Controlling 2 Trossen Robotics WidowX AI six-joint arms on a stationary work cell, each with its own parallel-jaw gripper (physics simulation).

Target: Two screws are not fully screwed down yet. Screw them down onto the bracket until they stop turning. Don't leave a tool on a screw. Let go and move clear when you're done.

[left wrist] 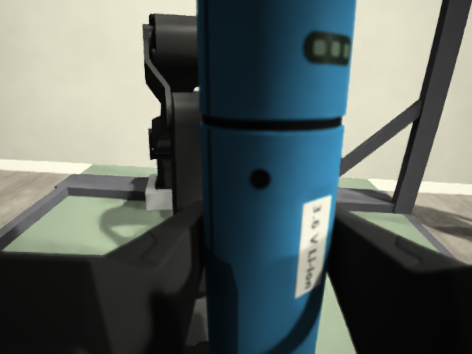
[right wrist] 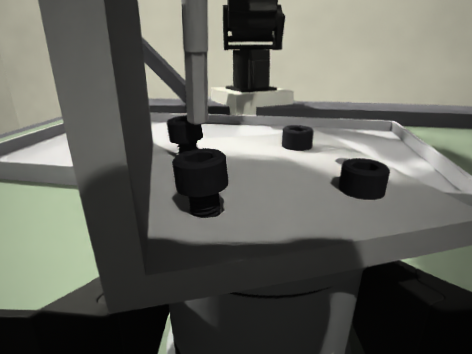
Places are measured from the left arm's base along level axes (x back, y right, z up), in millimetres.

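Pixels of known places: left gripper, between the fingertips: (left wrist: 262,212); left arm's base, origin of its link: (right wrist: 250,89); right arm's base, origin of its link: (left wrist: 171,182).
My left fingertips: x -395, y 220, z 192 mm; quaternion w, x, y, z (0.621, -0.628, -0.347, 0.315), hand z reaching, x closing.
Ahead of a thing's pixels: the offset from my left fingertips to its middle.
My left gripper (left wrist: 262,212) is shut on a blue electric screwdriver @[dx +16, dy -9, dz -36 mm] (left wrist: 272,155), which stands upright. Its grey hex bit @[dx +26, dy -10, dz -147 mm] (right wrist: 196,85) points down in the right wrist view, its tip overlapping the upper right of the rear raised screw @[dx +35, dy -9, dz -165 mm] (right wrist: 181,132); whether they touch, I cannot tell. A front raised screw @[dx +1, dy -2, dz -165 mm] (right wrist: 200,175) shows thread under its head. Two other black screws @[dx -6, dy -37, dz -170 mm] (right wrist: 364,179) @[dx +28, dy -44, dz -170 mm] (right wrist: 297,138) sit flush on the grey bracket @[dx +15, dy -23, dz -150 mm] (right wrist: 280,215). My right gripper (right wrist: 262,320) is shut on the grey cylinder @[dx +15, dy -23, dz -201 mm] (right wrist: 250,330) under the bracket; its fingertips are partly hidden.
The bracket's upright wall (right wrist: 82,125) rises at the left of the screws. A white tray (right wrist: 320,120) lies behind the bracket. A black arm (right wrist: 251,67) stands on a pale base farther back. A dark frame post (left wrist: 431,100) stands at the right in the left wrist view.
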